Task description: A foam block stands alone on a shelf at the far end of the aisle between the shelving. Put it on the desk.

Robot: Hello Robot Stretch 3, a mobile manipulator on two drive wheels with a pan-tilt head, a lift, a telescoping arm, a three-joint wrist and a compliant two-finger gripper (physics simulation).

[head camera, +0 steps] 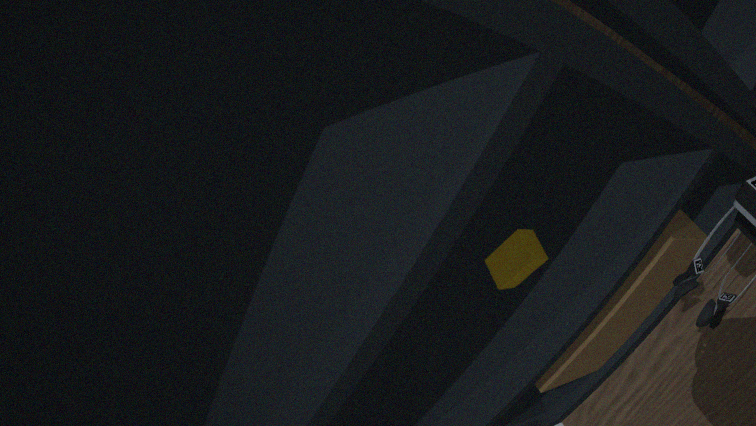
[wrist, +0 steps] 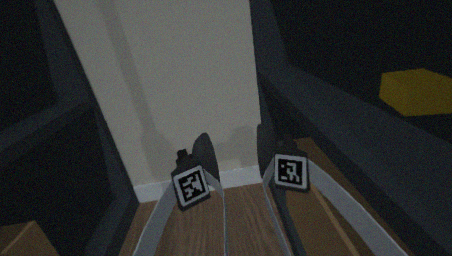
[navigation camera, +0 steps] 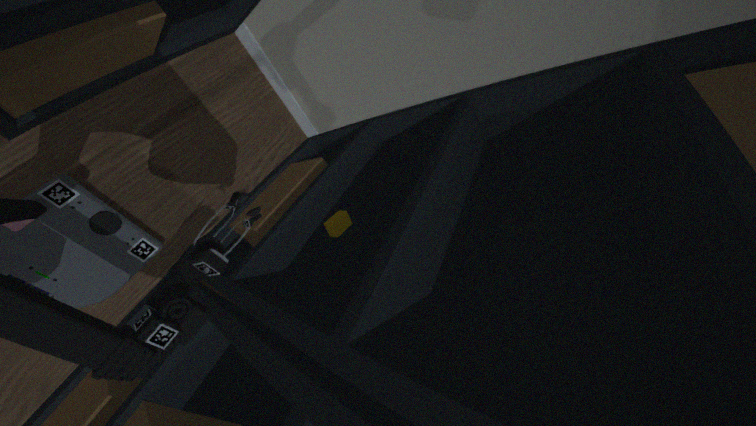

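Where they show: gripper, fingertip midpoint: (head camera: 687, 312) (wrist: 234, 146) (navigation camera: 252, 199); robot's base, link origin: (navigation camera: 105, 221).
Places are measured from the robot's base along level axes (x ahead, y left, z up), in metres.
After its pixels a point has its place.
The yellow foam block (head camera: 516, 259) @(x 0.415, y -0.436, z 0.579 m) (navigation camera: 337, 223) @(x 0.413, y -0.430, z 0.579 m) (wrist: 417, 92) @(x 0.389, y -0.419, z 0.570 m) stands on a dark shelf board (head camera: 592, 264) @(x 0.337, y -0.336, z 0.534 m) (navigation camera: 290, 240) @(x 0.262, y -0.347, z 0.534 m) (wrist: 350, 110) @(x 0.443, y -0.358, z 0.534 m). In the wrist view it is at the upper right, partly cut off by the view's edge. My gripper (head camera: 699, 296) @(x 0.246, y -0.146, z 0.614 m) (navigation camera: 246, 206) @(x 0.246, y -0.146, z 0.614 m) (wrist: 234, 146) @(x 0.246, y -0.146, z 0.614 m) is open, with a gap between its fingertips and nothing held there. It points along the aisle, apart from the block, which is off to its right in the wrist view. The desk does not show in these views.
A brown box (head camera: 624, 312) @(x 0.450, y -0.303, z 0.291 m) (navigation camera: 285, 195) @(x 0.438, y -0.303, z 0.343 m) (wrist: 315, 225) @(x 0.454, y -0.303, z 0.257 m) is on a lower level beneath the block's shelf, close to the gripper. Dark shelving stands on both sides of the aisle. A pale wall (navigation camera: 423, 63) @(x 0.957, y -0.150, z 0.832 m) (wrist: 170, 65) @(x 0.957, y 0.026, z 0.592 m) closes the far end. Another brown box (navigation camera: 79, 58) @(x 0.281, y 0.348, z 0.283 m) is across the aisle.
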